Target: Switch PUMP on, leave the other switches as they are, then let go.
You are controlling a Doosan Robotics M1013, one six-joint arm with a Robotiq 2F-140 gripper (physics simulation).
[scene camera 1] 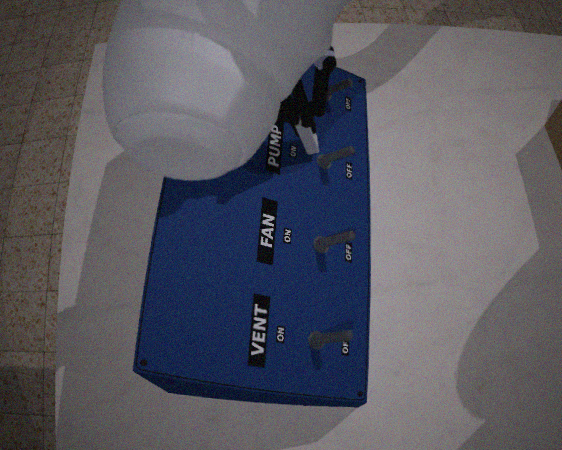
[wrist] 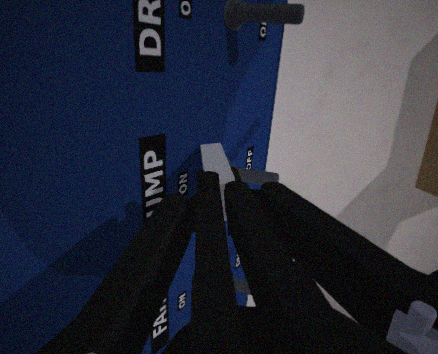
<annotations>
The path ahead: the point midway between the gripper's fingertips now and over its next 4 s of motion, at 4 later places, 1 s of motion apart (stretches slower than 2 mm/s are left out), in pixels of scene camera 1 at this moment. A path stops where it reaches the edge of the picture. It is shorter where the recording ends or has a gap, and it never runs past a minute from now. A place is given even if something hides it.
The gripper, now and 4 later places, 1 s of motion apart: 312, 145; 300, 118; 296, 107; 295, 106; 296, 108
</annotations>
